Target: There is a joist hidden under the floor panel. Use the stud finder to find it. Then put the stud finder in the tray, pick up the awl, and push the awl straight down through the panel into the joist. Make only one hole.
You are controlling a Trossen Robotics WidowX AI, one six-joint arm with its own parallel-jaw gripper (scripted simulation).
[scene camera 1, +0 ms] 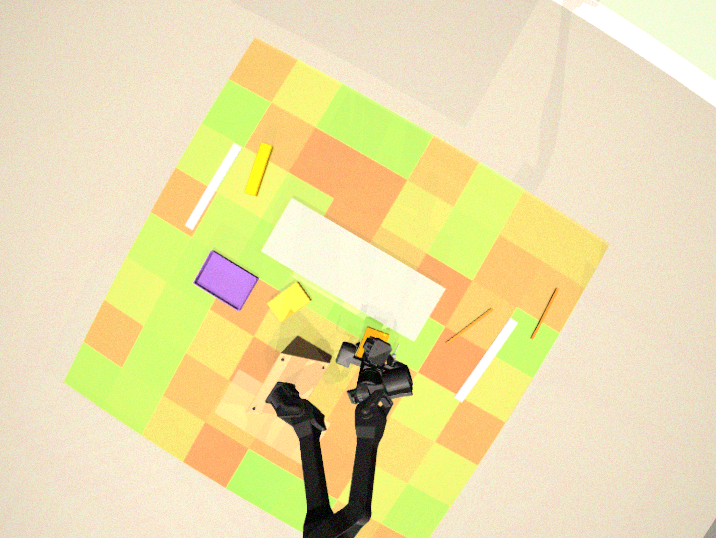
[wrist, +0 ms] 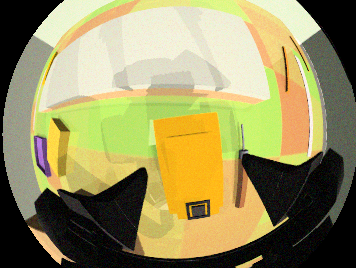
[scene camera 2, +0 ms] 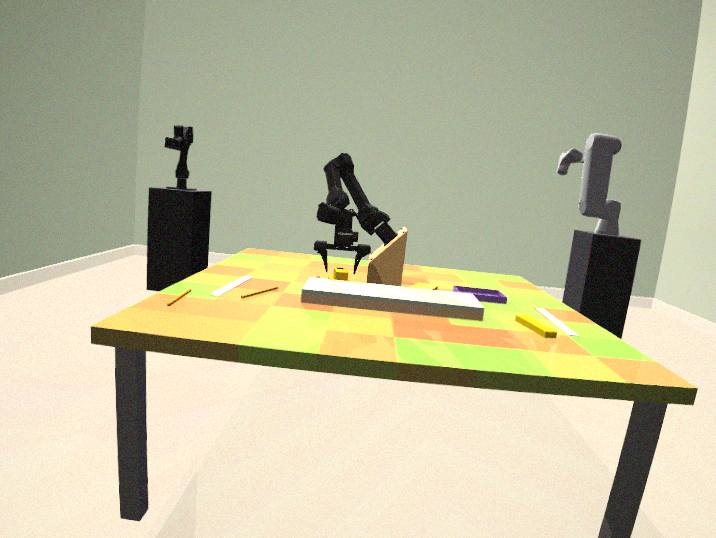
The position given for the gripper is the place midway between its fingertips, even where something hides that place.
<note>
The gripper (scene camera 1: 373,349) is open and holds nothing. Also in view: a stud finder (wrist: 189,150), a yellow bar (scene camera 1: 262,159), a yellow block (scene camera 1: 295,297), a white strip (scene camera 1: 208,194), a white strip (scene camera 1: 494,348) and a purple tray (scene camera 1: 219,276).
The yellow block is seen too in the wrist view (wrist: 58,137). The gripper is seen too in the wrist view (wrist: 196,166) and in scene camera 2 (scene camera 2: 340,273).
</note>
